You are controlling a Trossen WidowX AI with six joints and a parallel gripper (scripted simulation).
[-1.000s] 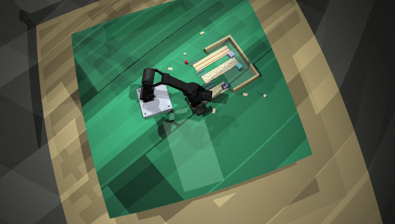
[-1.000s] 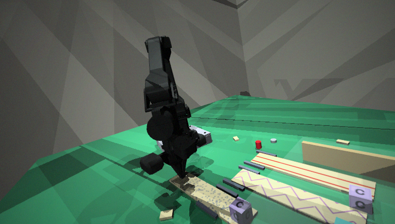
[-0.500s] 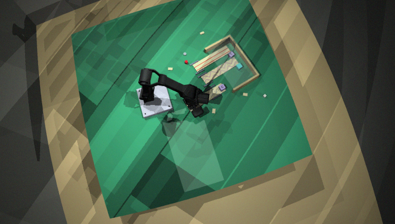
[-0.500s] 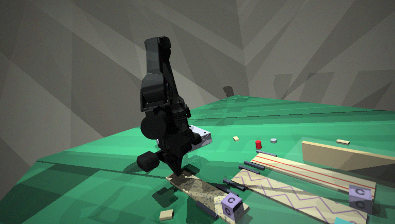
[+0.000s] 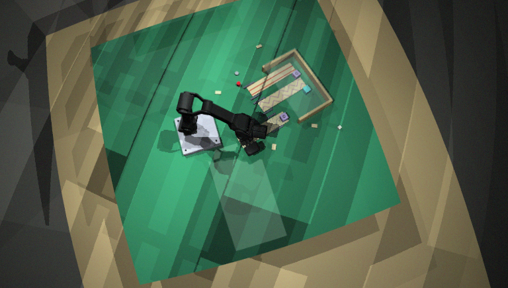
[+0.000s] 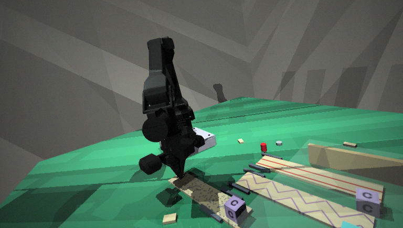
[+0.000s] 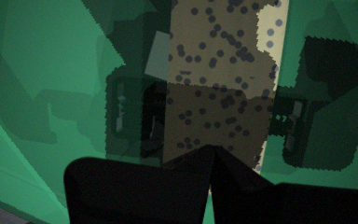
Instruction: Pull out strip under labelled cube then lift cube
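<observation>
My gripper tip is now 90 mm short of the dotted strip and 30 mm to the right of it. Also, from my gripper tip: red cylinder: 30 mm ahead, 280 mm to the left, 10 mm above; then grey disc: 30 mm ahead, 340 mm to the left.
</observation>
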